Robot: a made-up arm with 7 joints. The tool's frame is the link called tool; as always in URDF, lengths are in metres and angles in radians. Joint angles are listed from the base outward.
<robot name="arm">
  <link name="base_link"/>
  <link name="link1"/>
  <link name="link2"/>
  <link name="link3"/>
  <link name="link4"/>
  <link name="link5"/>
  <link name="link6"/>
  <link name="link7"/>
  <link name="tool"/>
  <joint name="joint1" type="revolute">
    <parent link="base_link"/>
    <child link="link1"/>
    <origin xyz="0 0 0.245" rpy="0 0 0"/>
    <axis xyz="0 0 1"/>
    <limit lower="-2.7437" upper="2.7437"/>
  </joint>
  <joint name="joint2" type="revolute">
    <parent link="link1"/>
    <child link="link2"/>
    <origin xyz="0 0 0" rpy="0 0 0"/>
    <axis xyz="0 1 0"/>
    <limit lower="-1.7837" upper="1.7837"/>
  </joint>
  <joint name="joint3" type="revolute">
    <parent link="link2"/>
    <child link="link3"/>
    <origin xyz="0 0 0.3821" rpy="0 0 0"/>
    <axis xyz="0 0 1"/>
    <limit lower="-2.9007" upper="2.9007"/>
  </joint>
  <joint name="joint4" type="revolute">
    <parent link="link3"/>
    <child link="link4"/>
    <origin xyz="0.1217 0 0" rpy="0 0 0"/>
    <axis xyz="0 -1 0"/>
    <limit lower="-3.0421" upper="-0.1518"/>
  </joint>
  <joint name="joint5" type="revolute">
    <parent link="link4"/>
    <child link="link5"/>
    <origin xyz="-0.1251 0 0.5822" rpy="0 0 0"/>
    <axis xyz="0 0 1"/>
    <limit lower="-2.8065" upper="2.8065"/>
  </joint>
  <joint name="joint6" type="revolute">
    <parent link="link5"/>
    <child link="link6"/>
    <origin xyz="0 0 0" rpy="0 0 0"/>
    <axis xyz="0 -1 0"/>
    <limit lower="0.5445" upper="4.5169"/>
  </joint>
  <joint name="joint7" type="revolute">
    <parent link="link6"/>
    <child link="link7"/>
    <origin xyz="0.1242 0 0" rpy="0 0 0"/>
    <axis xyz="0 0 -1"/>
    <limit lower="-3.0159" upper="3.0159"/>
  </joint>
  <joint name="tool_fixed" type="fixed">
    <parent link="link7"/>
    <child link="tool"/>
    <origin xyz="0 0 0" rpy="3.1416 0 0"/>
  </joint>
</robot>
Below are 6 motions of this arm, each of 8 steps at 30 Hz.
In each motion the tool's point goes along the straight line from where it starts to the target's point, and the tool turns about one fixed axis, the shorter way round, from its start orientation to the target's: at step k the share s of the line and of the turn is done. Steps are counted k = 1, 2, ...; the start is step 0. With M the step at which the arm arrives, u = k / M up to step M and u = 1 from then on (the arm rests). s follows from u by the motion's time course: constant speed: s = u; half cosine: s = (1 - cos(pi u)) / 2; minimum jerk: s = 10 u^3 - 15 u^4 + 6 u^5.
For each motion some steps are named. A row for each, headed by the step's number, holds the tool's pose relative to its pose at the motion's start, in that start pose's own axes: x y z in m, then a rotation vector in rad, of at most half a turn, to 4 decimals.
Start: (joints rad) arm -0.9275 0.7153 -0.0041 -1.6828 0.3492 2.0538 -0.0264
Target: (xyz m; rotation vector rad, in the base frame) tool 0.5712 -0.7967 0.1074 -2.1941 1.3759 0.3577
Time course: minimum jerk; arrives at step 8
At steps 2, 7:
2: 0.0020 -0.0021 -0.0050 0.0062 -0.0152 0.0006
7: 0.0192 -0.0204 -0.0475 0.0588 -0.1442 0.0056

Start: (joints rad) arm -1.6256 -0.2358 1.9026 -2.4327 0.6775 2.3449 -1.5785
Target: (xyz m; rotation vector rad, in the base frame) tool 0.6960 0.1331 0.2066 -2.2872 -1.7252 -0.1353
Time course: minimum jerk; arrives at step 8
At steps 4, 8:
4: -0.0001 0.0015 -0.0028 -0.0003 0.0275 0.0204
8: -0.0001 0.0030 -0.0056 -0.0006 0.0550 0.0407

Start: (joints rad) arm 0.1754 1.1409 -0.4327 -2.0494 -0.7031 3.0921 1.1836
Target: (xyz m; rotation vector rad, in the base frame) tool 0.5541 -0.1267 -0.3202 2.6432 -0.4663 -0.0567
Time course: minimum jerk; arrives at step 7
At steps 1, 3, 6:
1: -0.0013 0.0000 0.0010 -0.0010 -0.0011 -0.0039
3: -0.0213 -0.0001 0.0156 -0.0166 -0.0176 -0.0619
6: -0.0566 -0.0002 0.0413 -0.0441 -0.0466 -0.1643

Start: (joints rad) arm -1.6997 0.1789 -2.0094 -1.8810 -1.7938 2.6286 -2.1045
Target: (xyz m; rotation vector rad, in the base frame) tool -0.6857 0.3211 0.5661 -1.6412 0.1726 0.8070
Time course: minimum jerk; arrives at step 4
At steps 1, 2, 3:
1: 0.0037 -0.0029 0.0037 0.0040 0.0061 0.0041
2: 0.0177 -0.0138 0.0177 0.0194 0.0293 0.0200
3: 0.0318 -0.0248 0.0317 0.0347 0.0525 0.0358

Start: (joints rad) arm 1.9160 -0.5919 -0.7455 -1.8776 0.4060 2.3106 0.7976
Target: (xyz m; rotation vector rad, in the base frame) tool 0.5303 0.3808 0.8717 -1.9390 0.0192 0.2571
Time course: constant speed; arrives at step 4
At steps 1, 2, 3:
1: 0.0144 0.0097 -0.0207 0.0197 0.0135 0.0273
2: 0.0289 0.0195 -0.0414 0.0395 0.0270 0.0545
3: 0.0433 0.0292 -0.0620 0.0592 0.0405 0.0818

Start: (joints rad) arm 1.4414 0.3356 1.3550 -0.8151 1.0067 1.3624 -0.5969
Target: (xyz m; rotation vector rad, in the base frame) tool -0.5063 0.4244 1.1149 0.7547 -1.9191 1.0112
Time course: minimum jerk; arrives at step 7
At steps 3, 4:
3: 0.0055 -0.0068 0.0162 0.0222 -0.0499 0.0025
4: 0.0094 -0.0117 0.0279 0.0381 -0.0858 0.0044

